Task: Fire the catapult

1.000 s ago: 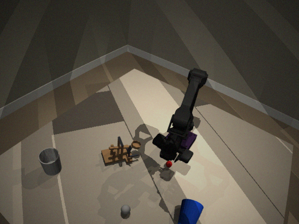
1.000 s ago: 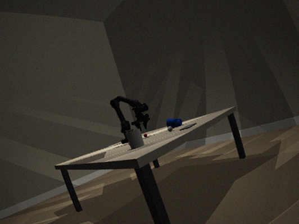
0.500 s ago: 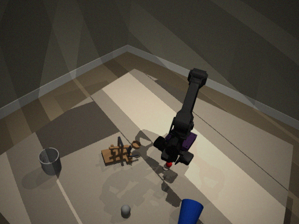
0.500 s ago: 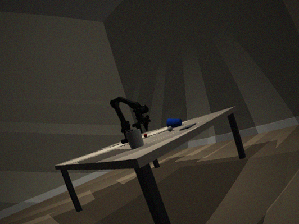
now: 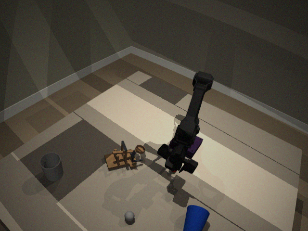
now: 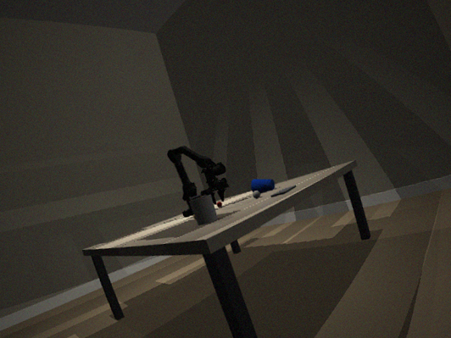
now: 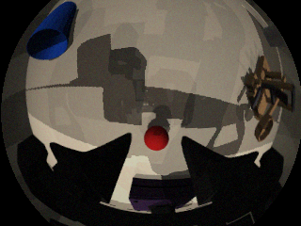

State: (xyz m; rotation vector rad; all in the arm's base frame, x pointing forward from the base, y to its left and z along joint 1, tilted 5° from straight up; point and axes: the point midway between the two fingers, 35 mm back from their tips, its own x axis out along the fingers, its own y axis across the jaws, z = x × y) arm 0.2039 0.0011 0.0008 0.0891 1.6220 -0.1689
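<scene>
The red ball lies 1 cm below my gripper tip. Round my gripper tip: white mug: 48 cm to the right, 29 cm ahead; then wooden catapult: 21 cm to the right, 5 cm ahead, 3 cm above; then flat dark slab: 48 cm ahead, 14 cm to the right, 2 cm below.
</scene>
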